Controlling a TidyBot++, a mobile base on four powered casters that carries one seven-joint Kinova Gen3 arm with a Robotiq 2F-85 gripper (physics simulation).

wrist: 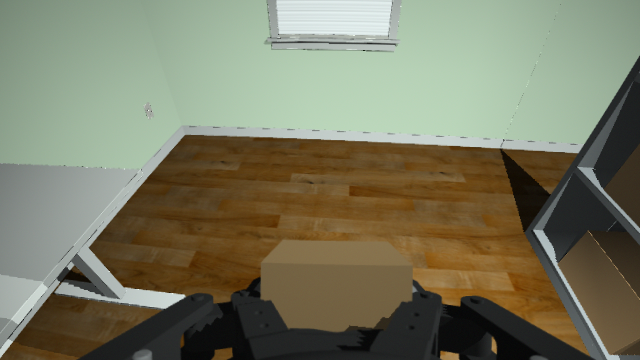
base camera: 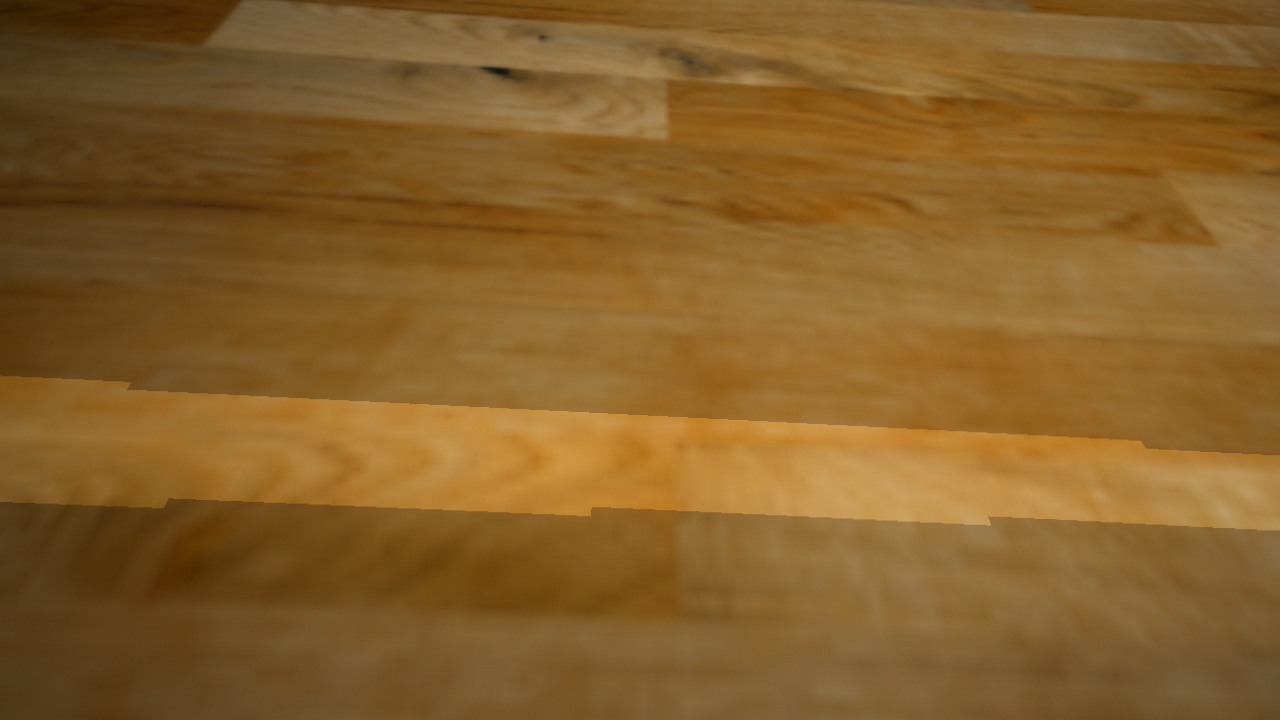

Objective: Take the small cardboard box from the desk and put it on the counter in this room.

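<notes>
The small cardboard box (wrist: 336,255) is at the lower middle of the wrist view, plain brown, with its top and near face showing. My gripper (wrist: 334,286) is shut on it, one finger at each side, and holds it up above the wood floor. A grey-white surface (wrist: 45,215) with a pale leg and foot is at the left of the wrist view; I cannot tell if it is the desk or the counter. The box and gripper do not show in the base camera view.
A dark grey shelf unit (wrist: 565,290) stands at the right of the wrist view, with a larger cardboard box (wrist: 595,295) on a low shelf. Green walls (wrist: 340,90) meet at the far left corner, below a window (wrist: 334,17). The wood floor (base camera: 626,268) (wrist: 320,200) fills the base camera view.
</notes>
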